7 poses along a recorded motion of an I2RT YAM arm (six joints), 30 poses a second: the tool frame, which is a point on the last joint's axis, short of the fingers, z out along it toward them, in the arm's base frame.
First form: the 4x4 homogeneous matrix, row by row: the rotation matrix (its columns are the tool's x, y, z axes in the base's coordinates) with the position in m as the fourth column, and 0 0 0 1 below. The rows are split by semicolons.
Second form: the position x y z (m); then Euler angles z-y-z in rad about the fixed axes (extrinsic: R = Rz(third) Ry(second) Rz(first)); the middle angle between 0 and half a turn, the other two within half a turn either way. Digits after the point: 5 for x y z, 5 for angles.
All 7 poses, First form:
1: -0.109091, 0.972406, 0.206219, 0.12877; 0.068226, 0.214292, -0.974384, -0.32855; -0.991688, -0.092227, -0.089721, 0.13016; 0, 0, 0, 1
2: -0.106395, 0.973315, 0.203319, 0.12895; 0.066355, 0.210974, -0.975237, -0.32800; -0.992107, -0.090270, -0.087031, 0.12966; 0, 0, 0, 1
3: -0.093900, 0.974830, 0.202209, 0.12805; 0.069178, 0.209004, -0.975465, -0.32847; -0.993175, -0.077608, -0.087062, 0.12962; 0, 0, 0, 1
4: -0.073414, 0.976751, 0.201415, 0.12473; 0.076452, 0.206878, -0.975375, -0.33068; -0.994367, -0.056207, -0.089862, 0.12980; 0, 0, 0, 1
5: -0.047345, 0.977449, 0.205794, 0.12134; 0.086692, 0.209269, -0.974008, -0.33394; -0.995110, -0.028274, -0.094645, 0.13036; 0, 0, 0, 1
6: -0.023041, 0.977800, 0.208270, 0.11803; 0.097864, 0.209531, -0.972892, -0.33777; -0.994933, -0.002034, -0.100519, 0.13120; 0, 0, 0, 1
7: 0.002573, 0.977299, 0.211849, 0.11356; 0.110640, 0.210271, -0.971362, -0.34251; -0.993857, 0.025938, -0.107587, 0.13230; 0, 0, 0, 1
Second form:
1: 0.12877, -0.32855, 0.13016, -0.09273, 1.66064, -1.36223
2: 0.12895, -0.32800, 0.12966, -0.09074, 1.65794, -1.36526
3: 0.12805, -0.32847, 0.12962, -0.07798, 1.65797, -1.36640
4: 0.12473, -0.33068, 0.12980, -0.05647, 1.66078, -1.36716
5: 0.12134, -0.33394, 0.13036, -0.02841, 1.66558, -1.36257
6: 0.11803, -0.33777, 0.13120, -0.00204, 1.67149, -1.35991
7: 0.11356, -0.34251, 0.13230, 0.02609, 1.67859, -1.35606
